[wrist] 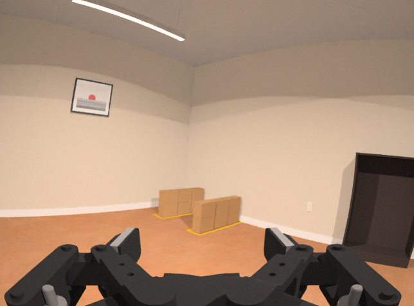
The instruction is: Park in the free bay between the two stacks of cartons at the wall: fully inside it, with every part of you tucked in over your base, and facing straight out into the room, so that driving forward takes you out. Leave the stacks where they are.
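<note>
Two low stacks of brown cartons stand at the wall near the room's corner, in the middle of the wrist view. The farther, left stack (181, 202) and the nearer, right stack (216, 215) run roughly parallel, each with a yellow line on the floor along its base. The free bay between them is mostly hidden behind the nearer stack. My gripper (201, 242) is wide open and empty in the foreground, and the stacks are well beyond its fingertips. My base does not show in this view.
A dark, open-fronted bookcase (354, 200) stands at the right wall. A framed picture (92, 97) hangs on the left wall, and a white outlet (309, 206) is on the right wall. A ceiling light (131, 19) hangs above. Orange-brown floor (150, 240) lies before the stacks.
</note>
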